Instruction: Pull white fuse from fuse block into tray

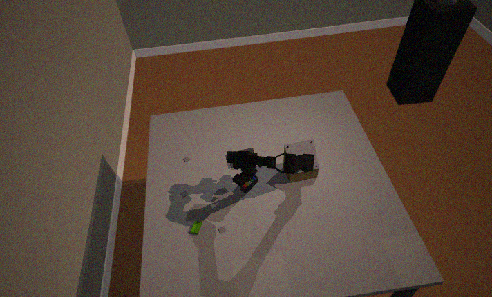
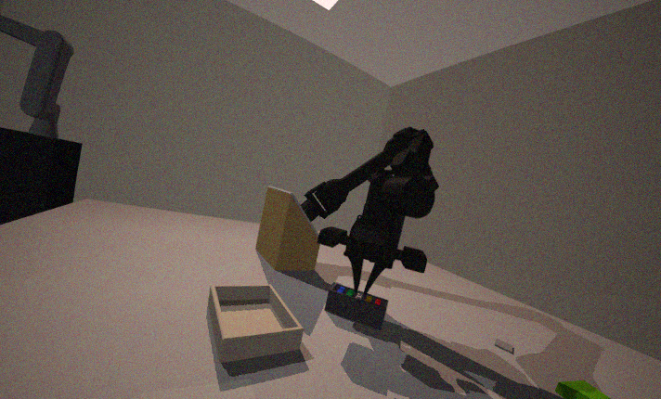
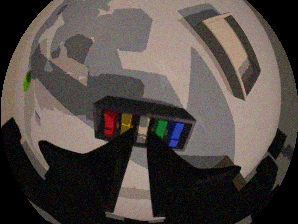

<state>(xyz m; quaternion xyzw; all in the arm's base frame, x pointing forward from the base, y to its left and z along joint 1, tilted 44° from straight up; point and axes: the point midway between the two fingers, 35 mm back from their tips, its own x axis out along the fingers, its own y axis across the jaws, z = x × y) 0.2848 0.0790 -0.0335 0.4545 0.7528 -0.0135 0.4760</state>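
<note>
Now: gripper tip 2 cm above the white fuse. From my gripper tip the other things lie so: beige tray 19 cm to the right, 4 cm below, 1 cm ahead.
</note>
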